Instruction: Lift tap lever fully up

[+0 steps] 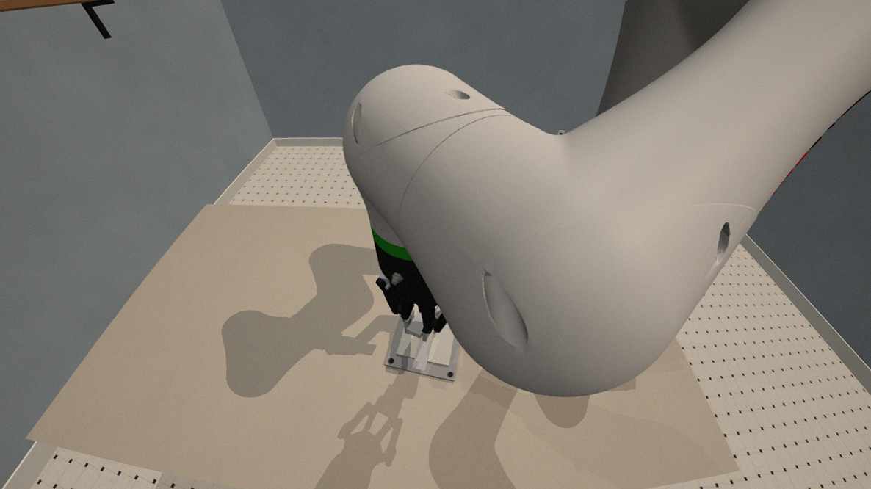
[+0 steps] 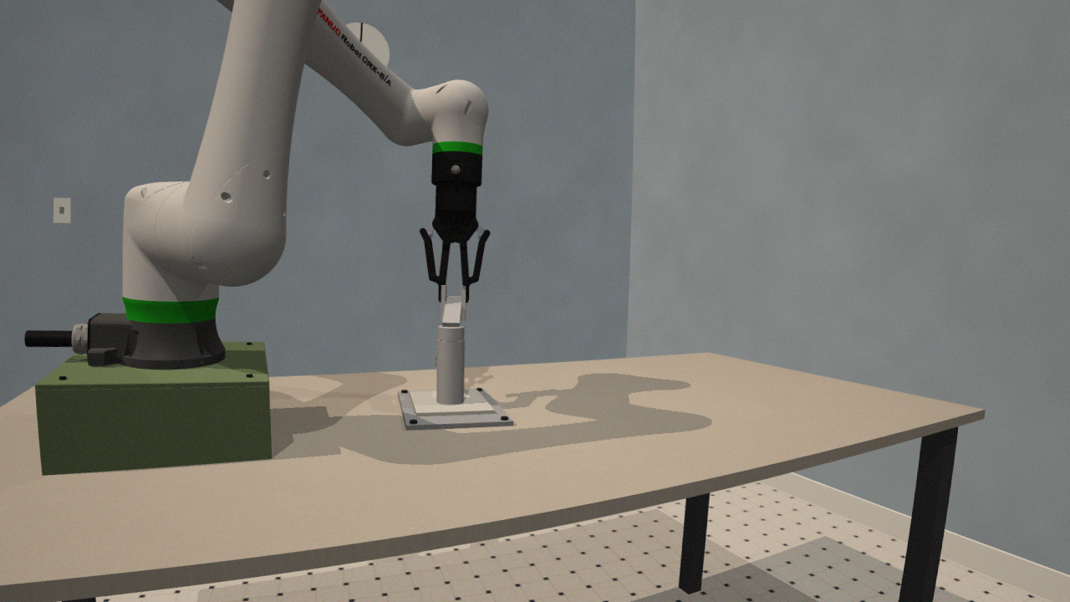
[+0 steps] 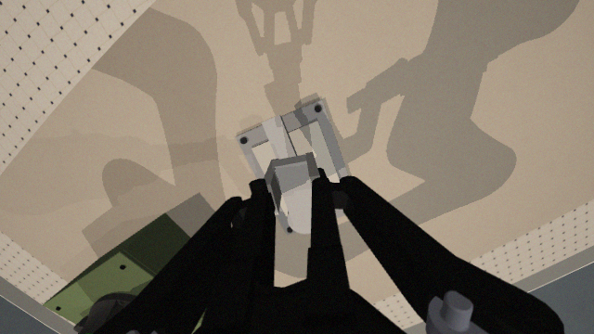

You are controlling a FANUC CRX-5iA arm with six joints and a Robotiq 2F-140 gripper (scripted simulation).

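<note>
Right now my hand is 10 mm past the lever, 30 mm to the left of it and 10 mm above it. Round my hand: tap (20 mm behind, 50 mm to the right, 80 mm below).
</note>
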